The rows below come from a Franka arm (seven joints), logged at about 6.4 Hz.
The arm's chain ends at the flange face. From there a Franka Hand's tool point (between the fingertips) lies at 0.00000 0.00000 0.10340 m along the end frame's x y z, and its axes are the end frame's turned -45 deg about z.
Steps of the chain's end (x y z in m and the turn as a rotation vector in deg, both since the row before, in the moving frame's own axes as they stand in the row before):
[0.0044, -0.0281, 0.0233, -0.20, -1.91, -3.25]
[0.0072, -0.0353, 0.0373, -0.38, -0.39, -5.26]
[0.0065, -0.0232, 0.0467, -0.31, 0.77, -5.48]
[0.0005, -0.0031, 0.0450, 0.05, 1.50, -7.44]
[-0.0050, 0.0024, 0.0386, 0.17, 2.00, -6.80]
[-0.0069, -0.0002, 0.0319, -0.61, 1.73, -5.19]
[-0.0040, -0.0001, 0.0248, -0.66, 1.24, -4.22]
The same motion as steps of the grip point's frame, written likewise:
[0.0202, -0.0189, 0.0232, 1.21, -1.49, -3.25]
[0.0291, -0.0198, 0.0373, 0.01, -0.54, -5.26]
[0.0217, -0.0105, 0.0467, -0.76, 0.33, -5.48]
[0.0046, -0.0001, 0.0450, -1.03, 1.10, -7.44]
[-0.0023, 0.0003, 0.0385, -1.29, 1.53, -6.80]
[-0.0032, -0.0021, 0.0318, -1.65, 0.79, -5.19]
[-0.0019, -0.0005, 0.0248, -1.34, 0.41, -4.22]

